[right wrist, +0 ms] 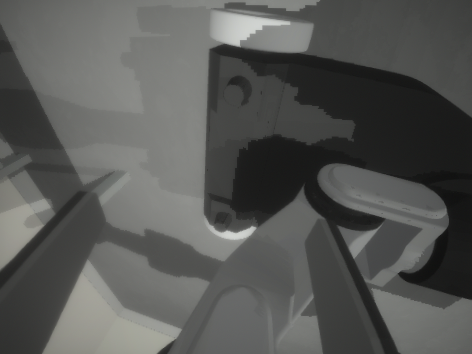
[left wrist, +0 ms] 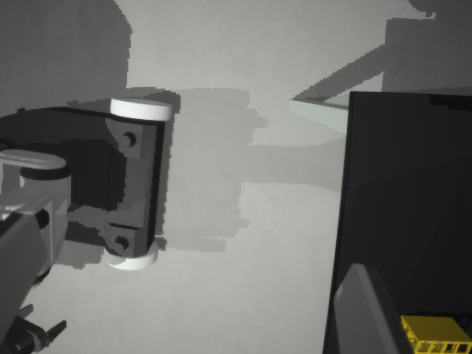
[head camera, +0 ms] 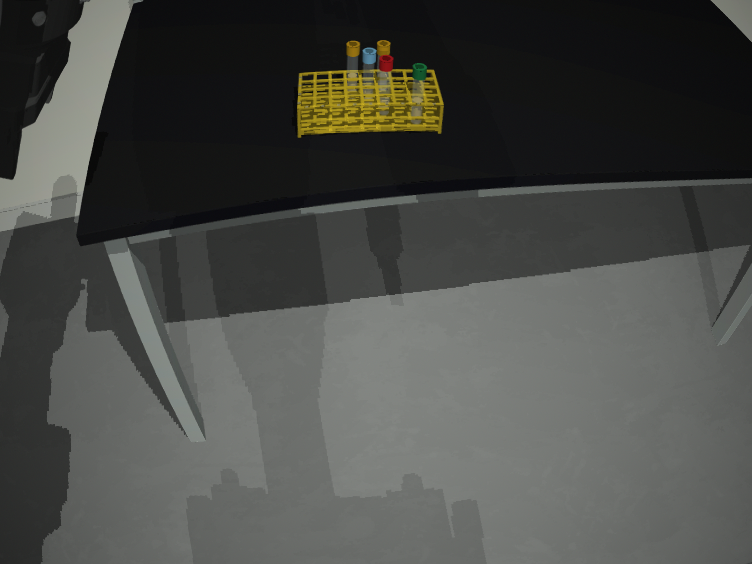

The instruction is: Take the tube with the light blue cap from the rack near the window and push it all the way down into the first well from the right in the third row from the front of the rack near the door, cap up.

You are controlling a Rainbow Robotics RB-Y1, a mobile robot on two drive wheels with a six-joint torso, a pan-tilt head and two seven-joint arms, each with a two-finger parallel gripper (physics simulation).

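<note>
The tube with the light blue cap stands upright in a yellow wire rack on the black table in the head view, beside two orange-capped tubes and a red-capped one. Part of a yellow rack shows at the lower right of the left wrist view; no tube can be made out on it. My left gripper is open and empty, above the floor, apart from the rack. My right gripper is open and empty over the floor and the robot's base. A second rack does not show in the head view.
A green-capped tube stands near the rack's right end. The black table has its front edge below the rack; its table leg stands at the left. My left arm shows at the upper left. The robot's base shows in the left wrist view.
</note>
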